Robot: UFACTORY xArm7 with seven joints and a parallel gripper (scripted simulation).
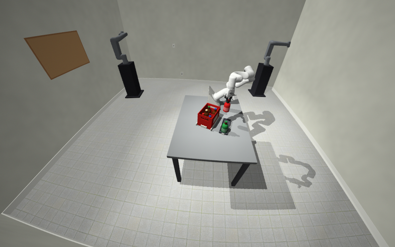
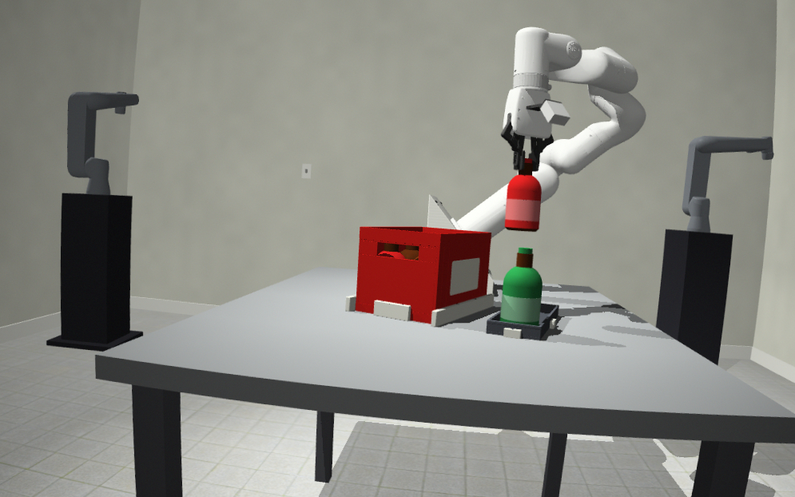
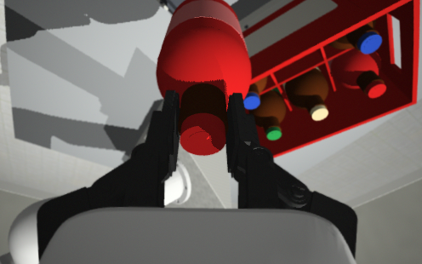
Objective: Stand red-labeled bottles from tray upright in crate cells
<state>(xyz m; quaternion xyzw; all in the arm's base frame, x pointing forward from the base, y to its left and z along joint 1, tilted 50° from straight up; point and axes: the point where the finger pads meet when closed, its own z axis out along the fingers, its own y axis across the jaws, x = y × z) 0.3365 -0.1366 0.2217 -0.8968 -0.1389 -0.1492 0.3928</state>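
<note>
My gripper is now 7 cm above the red-labeled bottle. Also, from my hand: dark tray 8 cm ahead, 1 cm to the left, 32 cm below; red crate 3 cm behind, 20 cm to the right, 25 cm below; green bottle 16 cm ahead, 3 cm to the right, 25 cm below.
</note>
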